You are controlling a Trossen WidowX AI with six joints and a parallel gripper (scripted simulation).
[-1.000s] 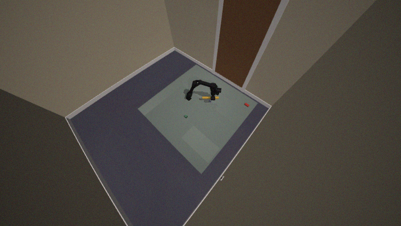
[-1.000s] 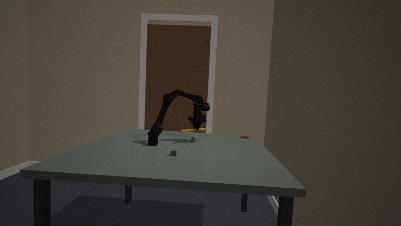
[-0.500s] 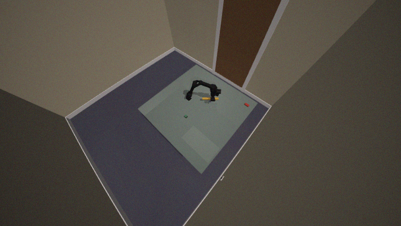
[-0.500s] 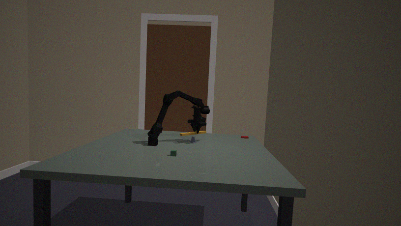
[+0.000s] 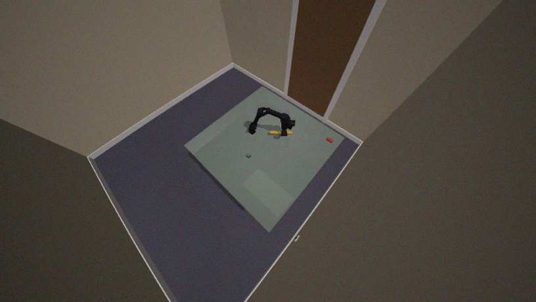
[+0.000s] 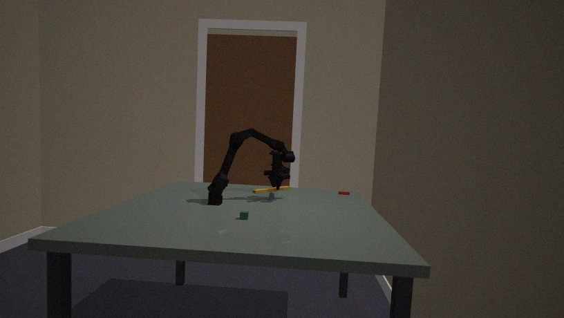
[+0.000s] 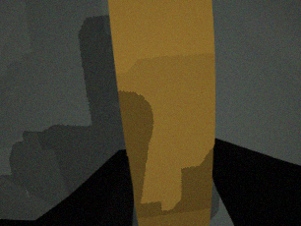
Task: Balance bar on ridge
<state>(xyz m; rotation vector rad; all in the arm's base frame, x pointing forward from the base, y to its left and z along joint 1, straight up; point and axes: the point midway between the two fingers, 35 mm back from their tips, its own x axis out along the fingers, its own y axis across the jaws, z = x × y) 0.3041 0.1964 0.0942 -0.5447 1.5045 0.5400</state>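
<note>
The yellow bar lies 20 mm to the right of my gripper tip and 20 mm behind it. The rest, counted from my gripper tip: green cube 450 mm to the right, 110 mm behind, 40 mm below; flat red block 440 mm ahead, 300 mm to the left, 50 mm below.
</note>
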